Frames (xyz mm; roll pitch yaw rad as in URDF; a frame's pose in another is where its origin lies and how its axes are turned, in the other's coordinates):
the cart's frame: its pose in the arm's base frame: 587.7 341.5 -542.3 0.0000 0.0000 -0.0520
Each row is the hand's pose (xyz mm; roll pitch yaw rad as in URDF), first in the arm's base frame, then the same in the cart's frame.
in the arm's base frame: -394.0 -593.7 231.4 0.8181 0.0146 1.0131
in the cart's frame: -931.8 -985.0 773.7 0.8181 0.0146 1.0651
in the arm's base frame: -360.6 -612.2 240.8 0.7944 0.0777 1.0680
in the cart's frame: -897.4 -1001.7 783.1 0.7944 0.0777 1.1200
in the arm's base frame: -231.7 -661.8 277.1 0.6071 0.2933 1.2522
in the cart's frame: -766.1 -1044.5 819.4 0.6071 0.2933 1.3042
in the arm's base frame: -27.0 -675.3 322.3 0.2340 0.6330 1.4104
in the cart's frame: -561.0 -1047.4 864.6 0.2340 0.6330 1.4624
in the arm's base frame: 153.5 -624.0 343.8 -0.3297 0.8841 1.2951
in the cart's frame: -383.4 -986.8 886.1 -0.3297 0.8841 1.3471
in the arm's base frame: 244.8 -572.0 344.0 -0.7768 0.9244 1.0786
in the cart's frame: -295.0 -930.1 886.3 -0.7768 0.9244 1.1306
